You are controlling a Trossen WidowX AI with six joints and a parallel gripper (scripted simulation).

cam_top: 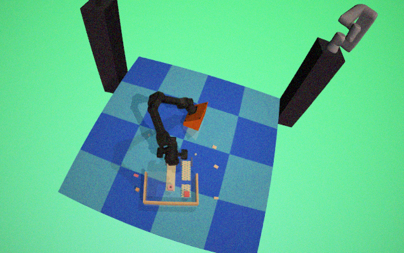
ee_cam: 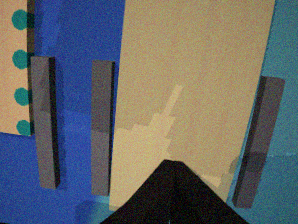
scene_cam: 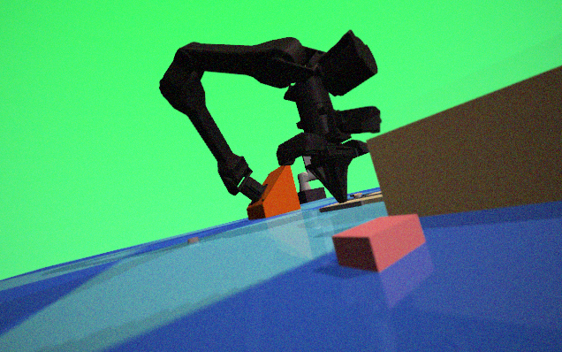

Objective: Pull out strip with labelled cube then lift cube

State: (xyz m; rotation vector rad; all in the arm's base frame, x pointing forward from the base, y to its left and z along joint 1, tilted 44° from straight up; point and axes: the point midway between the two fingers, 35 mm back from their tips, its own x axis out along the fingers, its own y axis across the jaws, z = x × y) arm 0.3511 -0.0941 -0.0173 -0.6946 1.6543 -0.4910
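The pink cube labelled m is 19 cm ahead of my gripper tip, 4 cm to the left of it and 2 cm above it. Also, from my gripper tip: pink block: 19 cm to the right, 17 cm ahead.
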